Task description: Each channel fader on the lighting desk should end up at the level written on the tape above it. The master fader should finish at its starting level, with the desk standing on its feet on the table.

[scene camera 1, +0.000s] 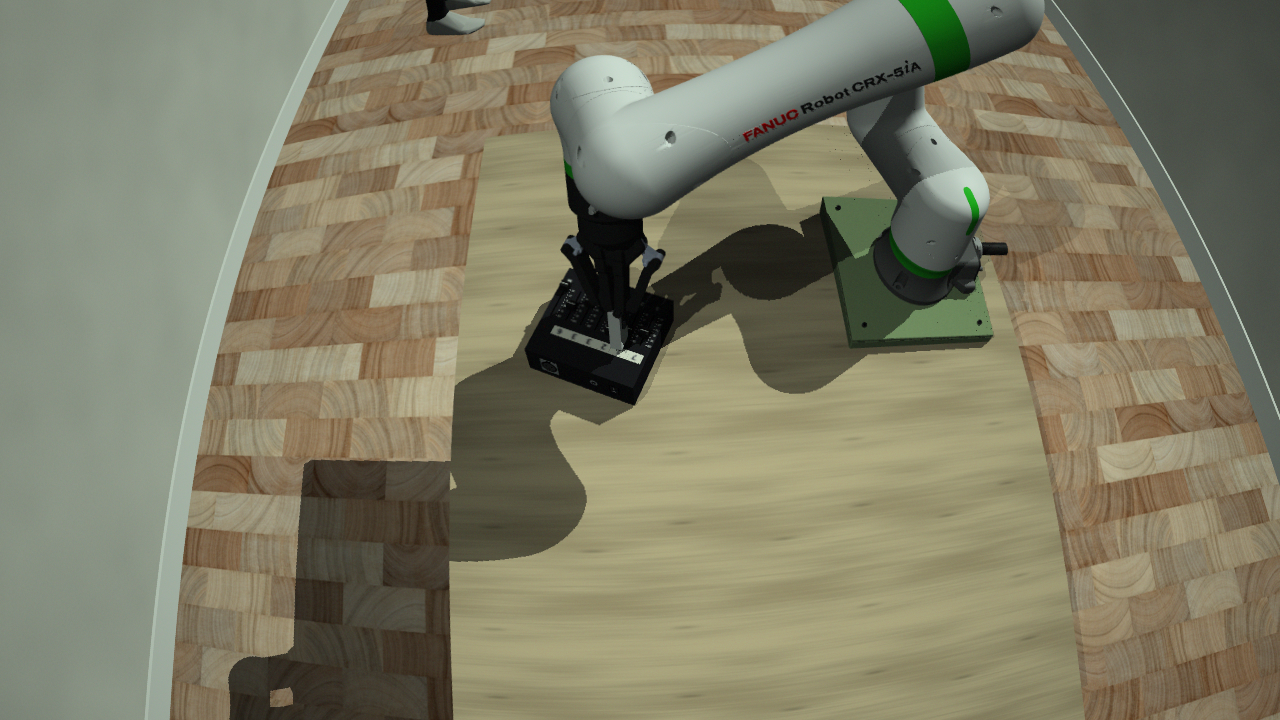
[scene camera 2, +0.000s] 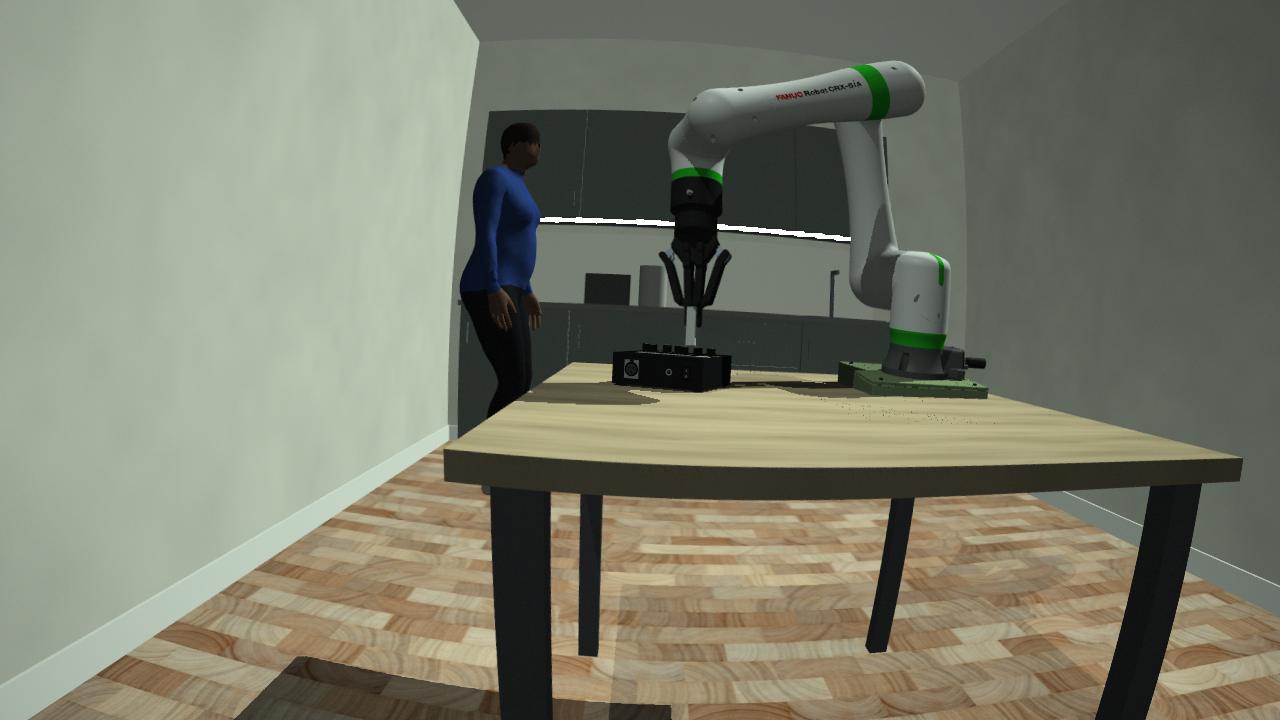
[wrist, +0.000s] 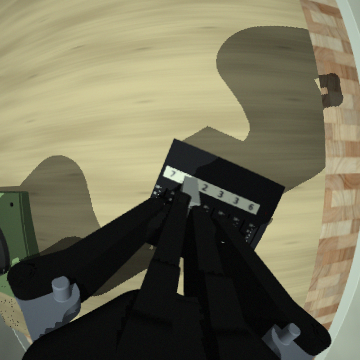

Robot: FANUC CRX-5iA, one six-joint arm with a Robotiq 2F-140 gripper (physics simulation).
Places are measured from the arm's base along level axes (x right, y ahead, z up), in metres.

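Pixels of known places: gripper, fingertip midpoint: [scene camera 1: 619, 342] [scene camera 2: 692, 346] [wrist: 187, 187]; arm's base at its link origin: [scene camera 1: 914, 265] [scene camera 2: 914, 374].
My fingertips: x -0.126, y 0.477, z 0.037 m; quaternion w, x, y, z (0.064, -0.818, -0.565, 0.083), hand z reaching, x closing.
Ahead of a thing's pixels: the offset from my fingertips to its top centre. "pt": to the spot under its first point. Level surfaces: height alone.
The black lighting desk @[dx +0.038, dy +0.026, dz -0.002 m] [scene camera 1: 586, 375] [scene camera 2: 657, 369] [wrist: 227, 171] stands upright on the table @[dz -0.070 m] [scene camera 1: 760, 537] [scene camera 2: 805, 438] [wrist: 100, 100]. Its white tape @[pt dx +0.023, dy +0.063, dz -0.015 m] [scene camera 1: 572, 336] [wrist: 228, 197] reads 7, a hidden mark, then 2, 3, 3, 6 in the wrist view. My gripper [scene camera 1: 617, 346] [scene camera 2: 690, 343] [wrist: 187, 187] is shut and empty. It points down, with its pale fingertips low at the desk's top, over the tape between the 7 and the 2. Whether they touch a fader is hidden. The fingers hide much of the fader area, and the fader levels and the master fader cannot be read.
The arm's green base plate [scene camera 1: 859, 313] [scene camera 2: 930, 386] [wrist: 19, 220] is bolted down to the right of the desk in both scene views. A person in a blue top [scene camera 2: 510, 228] stands behind the table at the left, near the dark kitchen cabinets [scene camera 2: 617, 161].
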